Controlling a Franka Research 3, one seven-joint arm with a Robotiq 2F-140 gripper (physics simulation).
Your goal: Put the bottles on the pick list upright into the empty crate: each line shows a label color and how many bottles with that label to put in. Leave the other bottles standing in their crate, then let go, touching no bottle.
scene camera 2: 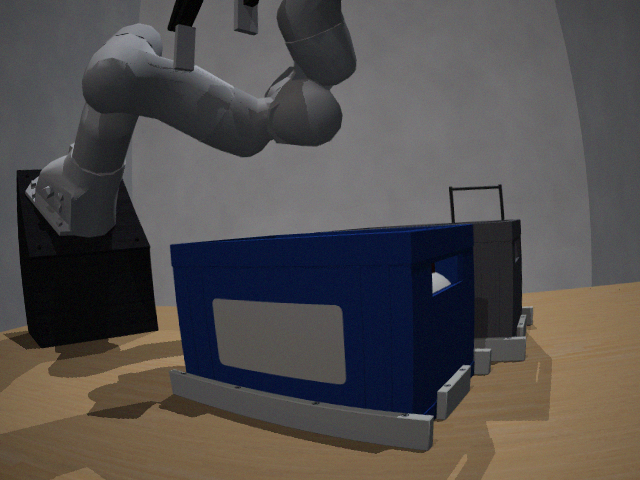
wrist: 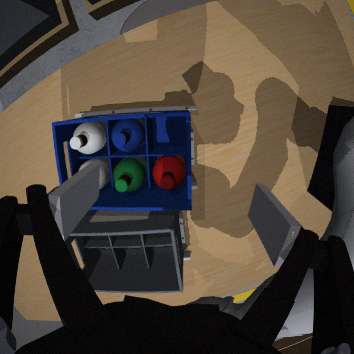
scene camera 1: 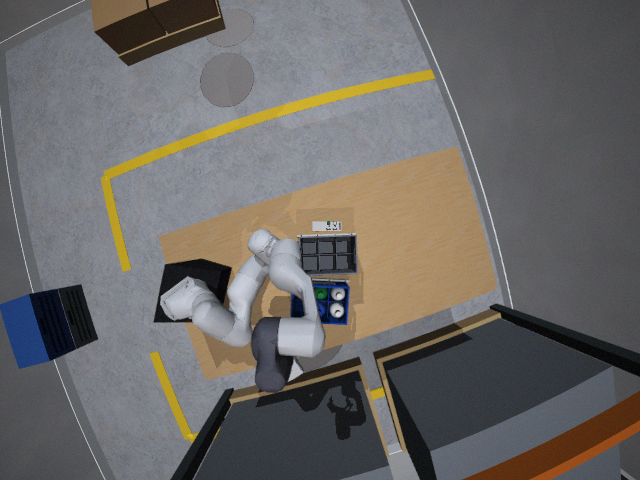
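The blue crate (scene camera 1: 347, 305) (scene camera 2: 289, 253) (wrist: 150, 201) holds upright bottles: two white ones (scene camera 1: 338, 293) (wrist: 89, 138), a blue one (scene camera 1: 322, 310) (wrist: 128, 135), a green one (scene camera 1: 321, 293) (wrist: 129, 174) and a red one (wrist: 169, 172). One corner compartment has no bottle. The grey crate (scene camera 1: 356, 253) (scene camera 2: 491, 279) (wrist: 177, 260) stands beside it; its compartments hold no bottle in scene camera 1. The pick list (scene camera 1: 326, 226) has a green mark; its other marks are too small to read. My gripper (scene camera 2: 215, 38) (wrist: 175, 190) is open and empty, high above the crates; the arm hides it in scene camera 1.
Low grey rails (scene camera 2: 299, 408) border the blue crate on the table (scene camera 1: 413, 232). The arm's black base (scene camera 1: 217, 279) (scene camera 2: 87, 299) stands on the table to the left. A thin black frame (scene camera 2: 475, 188) rises behind the grey crate. Large dark bins (scene camera 1: 310, 418) stand beyond the table's near edge.
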